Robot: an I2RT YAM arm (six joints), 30 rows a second.
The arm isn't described. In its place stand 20 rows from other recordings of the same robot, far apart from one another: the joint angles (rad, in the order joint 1, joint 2, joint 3, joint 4, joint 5, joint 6), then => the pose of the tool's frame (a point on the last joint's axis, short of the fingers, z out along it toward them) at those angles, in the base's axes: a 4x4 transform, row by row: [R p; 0 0 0 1], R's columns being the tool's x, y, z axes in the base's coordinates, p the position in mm.
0.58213 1.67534 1.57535 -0.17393 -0.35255 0.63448 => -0.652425 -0.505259 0.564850 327.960; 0.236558 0.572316 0.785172 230.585; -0.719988 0.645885 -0.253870 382.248; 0 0 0 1
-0.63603 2.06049 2.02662 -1.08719 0.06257 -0.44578 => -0.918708 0.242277 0.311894 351.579; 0.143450 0.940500 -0.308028 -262.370; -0.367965 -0.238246 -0.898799 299.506; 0 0 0 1
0.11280 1.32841 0.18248 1.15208 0.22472 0.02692 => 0.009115 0.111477 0.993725 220.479; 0.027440 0.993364 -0.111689 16.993; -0.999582 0.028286 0.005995 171.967; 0 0 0 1
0.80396 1.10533 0.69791 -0.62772 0.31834 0.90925 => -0.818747 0.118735 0.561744 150.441; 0.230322 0.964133 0.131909 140.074; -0.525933 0.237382 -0.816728 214.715; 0 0 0 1
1.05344 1.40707 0.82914 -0.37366 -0.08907 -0.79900 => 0.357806 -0.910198 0.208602 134.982; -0.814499 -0.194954 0.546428 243.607; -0.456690 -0.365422 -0.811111 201.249; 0 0 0 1
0.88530 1.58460 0.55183 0.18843 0.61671 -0.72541 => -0.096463 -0.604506 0.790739 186.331; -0.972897 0.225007 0.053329 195.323; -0.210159 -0.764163 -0.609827 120.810; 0 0 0 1
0.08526 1.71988 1.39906 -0.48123 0.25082 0.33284 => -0.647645 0.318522 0.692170 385.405; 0.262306 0.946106 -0.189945 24.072; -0.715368 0.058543 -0.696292 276.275; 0 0 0 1
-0.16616 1.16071 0.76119 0.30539 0.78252 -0.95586 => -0.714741 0.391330 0.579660 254.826; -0.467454 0.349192 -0.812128 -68.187; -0.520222 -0.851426 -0.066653 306.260; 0 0 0 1
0.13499 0.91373 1.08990 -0.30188 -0.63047 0.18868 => -0.251125 -0.652742 0.714748 186.820; 0.118788 0.712047 0.692011 46.553; -0.960638 0.258685 -0.101275 411.660; 0 0 0 1
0.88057 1.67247 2.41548 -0.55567 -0.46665 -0.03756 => 0.154930 -0.964961 0.211769 172.660; 0.134960 0.233021 0.963061 234.259; -0.978664 -0.120627 0.166333 605.771; 0 0 0 1
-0.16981 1.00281 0.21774 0.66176 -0.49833 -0.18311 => -0.061104 -0.335806 0.939947 198.191; -0.151800 0.933879 0.323770 -16.718; -0.986521 -0.122901 -0.108039 192.358; 0 0 0 1
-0.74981 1.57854 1.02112 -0.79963 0.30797 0.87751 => 0.078667 0.995174 -0.058648 200.914; 0.928305 -0.094573 -0.359592 -201.845; -0.363403 -0.026155 -0.931265 193.338; 0 0 0 1
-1.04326 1.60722 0.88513 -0.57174 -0.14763 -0.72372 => -0.915373 0.304618 0.263250 146.983; 0.270067 0.949514 -0.159647 -241.880; -0.298591 -0.075041 -0.951426 155.368; 0 0 0 1
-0.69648 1.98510 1.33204 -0.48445 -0.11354 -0.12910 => -0.767785 0.506268 0.392682 311.912; 0.475343 0.861044 -0.180702 -255.591; -0.429600 0.047918 -0.901747 154.690; 0 0 0 1
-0.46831 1.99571 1.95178 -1.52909 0.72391 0.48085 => -0.635329 0.711401 -0.300444 324.880; 0.709729 0.384554 -0.590257 -190.761; -0.304372 -0.588241 -0.749220 302.536; 0 0 0 1
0.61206 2.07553 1.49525 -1.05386 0.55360 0.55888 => -0.966134 -0.004360 0.258002 320.833; -0.127138 0.878115 -0.461249 202.354; -0.224545 -0.478430 -0.848931 156.364; 0 0 0 1
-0.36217 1.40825 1.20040 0.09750 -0.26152 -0.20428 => -0.121523 0.078940 0.989445 318.506; -0.163516 0.981621 -0.098398 -110.833; -0.979027 -0.173747 -0.106382 370.236; 0 0 0 1
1.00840 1.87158 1.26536 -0.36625 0.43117 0.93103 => -0.778895 -0.030443 0.626415 222.482; 0.131060 0.968867 0.210047 325.079; -0.613307 0.245702 -0.750656 187.498; 0 0 0 1
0.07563 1.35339 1.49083 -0.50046 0.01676 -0.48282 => -0.285786 -0.217469 0.933292 299.163; -0.487200 0.871625 0.053912 22.071; -0.825205 -0.439292 -0.355049 425.371; 0 0 0 1
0.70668 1.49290 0.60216 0.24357 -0.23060 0.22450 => -0.618630 -0.649379 0.442271 212.879; -0.243199 0.693536 0.678131 192.450; -0.747095 0.311953 -0.586971 158.422; 0 0 0 1
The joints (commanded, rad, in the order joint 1, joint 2, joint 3, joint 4, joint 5, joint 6), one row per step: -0.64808 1.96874 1.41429 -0.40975 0.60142 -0.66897; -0.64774 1.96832 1.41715 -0.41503 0.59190 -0.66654; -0.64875 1.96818 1.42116 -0.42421 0.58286 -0.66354; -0.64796 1.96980 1.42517 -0.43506 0.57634 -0.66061; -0.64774 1.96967 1.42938 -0.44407 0.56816 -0.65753; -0.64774 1.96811 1.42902 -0.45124 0.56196 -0.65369; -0.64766 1.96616 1.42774 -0.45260 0.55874 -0.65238; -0.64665 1.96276 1.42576 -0.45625 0.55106 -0.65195; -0.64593 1.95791 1.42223 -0.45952 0.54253 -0.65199; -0.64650 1.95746 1.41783 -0.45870 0.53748 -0.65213; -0.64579 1.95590 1.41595 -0.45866 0.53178 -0.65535; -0.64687 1.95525 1.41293 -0.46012 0.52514 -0.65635; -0.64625 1.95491 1.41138 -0.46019 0.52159 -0.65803; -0.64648 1.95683 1.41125 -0.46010 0.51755 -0.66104; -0.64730 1.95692 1.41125 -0.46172 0.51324 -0.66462; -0.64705 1.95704 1.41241 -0.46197 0.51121 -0.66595; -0.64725 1.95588 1.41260 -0.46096 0.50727 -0.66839
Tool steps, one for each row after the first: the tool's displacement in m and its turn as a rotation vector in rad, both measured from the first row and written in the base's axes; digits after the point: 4 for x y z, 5 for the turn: 0.0003 0.0003 0.0006 0.00754 -0.00491 0.00411; 0.0002 0.0002 0.0011 0.01664 -0.00759 0.00615; 0.0005 0.0007 0.0009 0.02619 -0.00622 0.00852; 0.0006 0.0009 0.0016 0.03457 -0.00880 0.01113; 0.0002 0.0015 0.0016 0.04248 -0.00991 0.01183; -0.0001 0.0019 0.0019 0.04510 -0.01191 0.01277; -0.0004 0.0029 0.0023 0.05161 -0.01424 0.01769; -0.0010 0.0041 0.0029 0.05850 -0.01688 0.02311; -0.0015 0.0044 0.0017 0.06379 -0.01683 0.02534; -0.0015 0.0050 0.0017 0.06762 -0.01713 0.03144; -0.0022 0.0052 0.0009 0.07435 -0.01676 0.03461; -0.0022 0.0056 0.0005 0.07743 -0.01631 0.03832; -0.0020 0.0055 -0.0004 0.08118 -0.01467 0.04237; -0.0022 0.0054 -0.0006 0.08491 -0.01300 0.04640; -0.0019 0.0054 -0.0003 0.08570 -0.01369 0.04874; -0.0019 0.0054 0.0002 0.08671 -0.01581 0.05254
